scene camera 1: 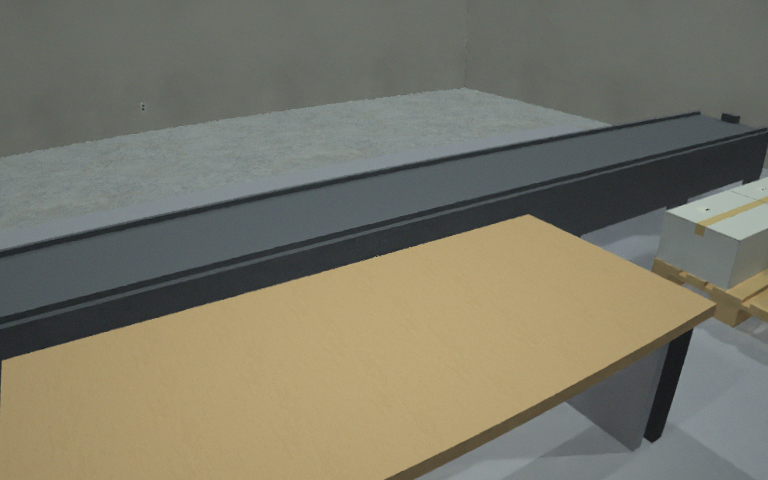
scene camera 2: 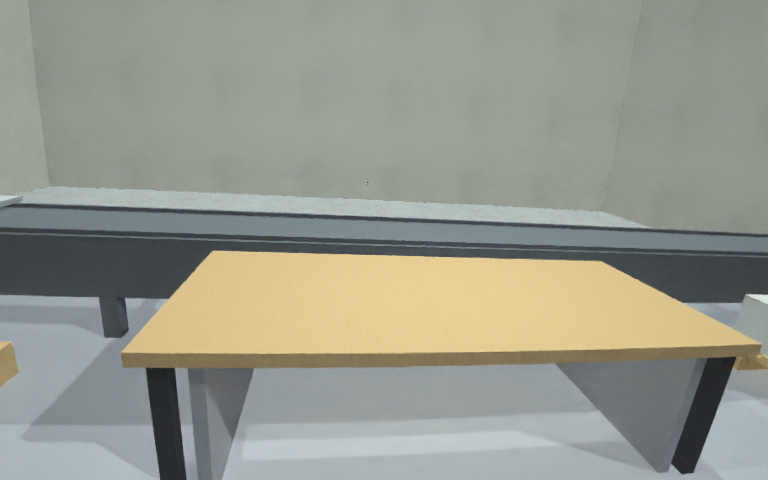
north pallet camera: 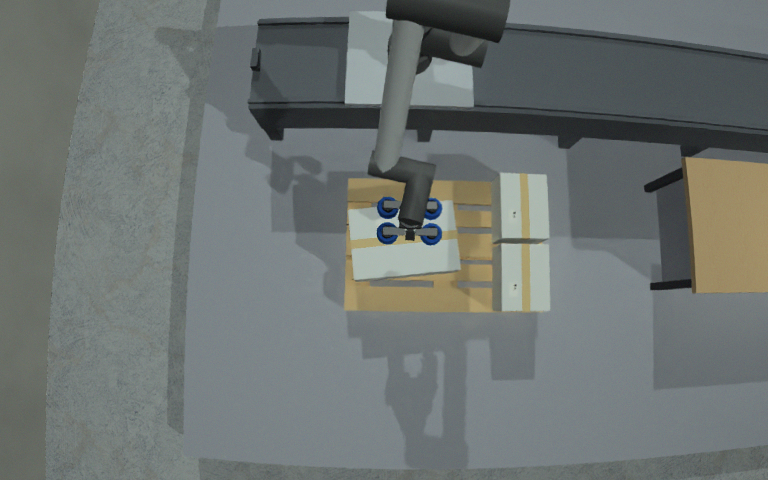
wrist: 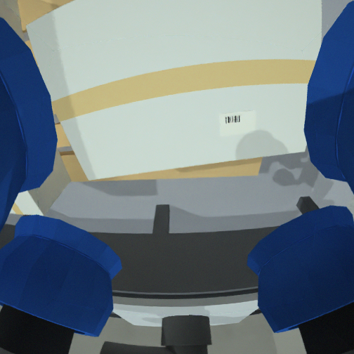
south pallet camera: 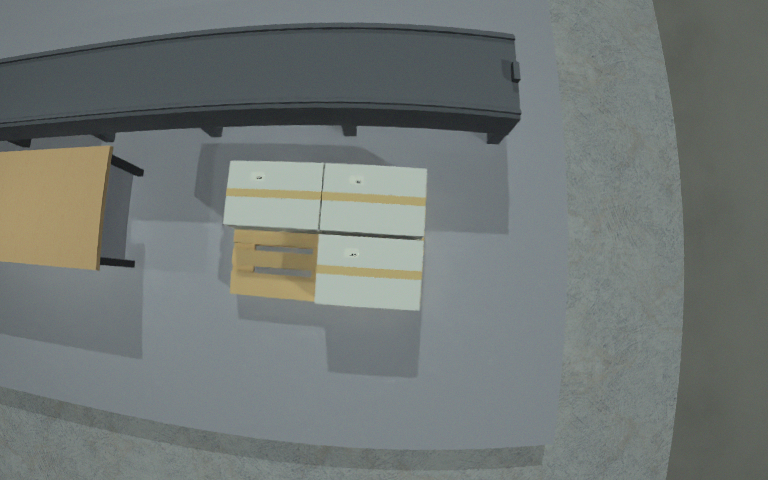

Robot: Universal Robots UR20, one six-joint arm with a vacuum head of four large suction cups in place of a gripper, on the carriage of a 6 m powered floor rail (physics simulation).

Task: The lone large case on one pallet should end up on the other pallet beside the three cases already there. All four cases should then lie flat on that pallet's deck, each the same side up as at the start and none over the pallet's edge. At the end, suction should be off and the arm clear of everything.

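Note:
The lone large white case [north pallet camera: 407,260] [wrist: 165,115] lies flat and slightly turned on the north pallet [north pallet camera: 419,302]. My vacuum head [north pallet camera: 409,220] [wrist: 177,187] is over the back part of this case, its four blue cups above the top. In the wrist view a gap shows between cups and case, and nothing is held, so it is open. On the south pallet [south pallet camera: 271,285] [scene camera 1: 756,285], three large cases lie flat: back left [south pallet camera: 271,212] [scene camera 1: 699,249], back right [south pallet camera: 373,220] and front right [south pallet camera: 368,294]. Bare deck shows at the front left.
Two smaller cases [north pallet camera: 535,209] [north pallet camera: 535,277] stand along the north pallet's right side. The floor rail [north pallet camera: 566,79] [south pallet camera: 283,67] runs behind both pallets, with the arm's white carriage [north pallet camera: 362,73] on it. A wooden table [scene camera 1: 339,339] [scene camera 2: 424,311] [north pallet camera: 730,226] [south pallet camera: 50,209] stands between the pallets.

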